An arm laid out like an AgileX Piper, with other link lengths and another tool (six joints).
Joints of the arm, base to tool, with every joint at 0 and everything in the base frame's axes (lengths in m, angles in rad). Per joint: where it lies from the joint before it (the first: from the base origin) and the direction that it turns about. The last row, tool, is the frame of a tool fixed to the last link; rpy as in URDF.
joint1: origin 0 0 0.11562 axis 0 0 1
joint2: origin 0 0 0 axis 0 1 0
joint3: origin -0.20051 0 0.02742 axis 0 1 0
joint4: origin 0.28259 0 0.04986 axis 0.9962 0 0.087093
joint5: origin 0 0 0 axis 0 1 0
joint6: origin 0.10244 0 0.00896 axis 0.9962 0 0.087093
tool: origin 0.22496 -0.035 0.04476 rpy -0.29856 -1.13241 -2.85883
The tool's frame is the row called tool.
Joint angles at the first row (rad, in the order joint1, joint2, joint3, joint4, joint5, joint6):
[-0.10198 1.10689 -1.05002 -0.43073 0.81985 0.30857]
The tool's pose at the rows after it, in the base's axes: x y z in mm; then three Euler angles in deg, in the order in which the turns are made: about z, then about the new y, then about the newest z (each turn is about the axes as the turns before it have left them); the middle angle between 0 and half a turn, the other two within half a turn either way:
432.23, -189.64, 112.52, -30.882, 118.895, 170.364
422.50, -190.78, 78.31, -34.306, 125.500, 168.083
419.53, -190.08, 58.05, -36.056, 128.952, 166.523
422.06, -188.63, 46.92, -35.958, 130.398, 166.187
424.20, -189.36, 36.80, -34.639, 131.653, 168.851
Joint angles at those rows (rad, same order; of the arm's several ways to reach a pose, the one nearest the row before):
[-0.10200 1.23006 -1.12319 -0.43021 0.92783 0.32248]
[-0.10197 1.34540 -1.19571 -0.40933 1.01189 0.32686]
[-0.10198 1.41898 -1.23703 -0.39764 1.04546 0.32684]
[-0.10680 1.45834 -1.25475 -0.38352 1.04350 0.31385]
[-0.14189 1.47861 -1.26107 -0.33015 1.02167 0.28300]

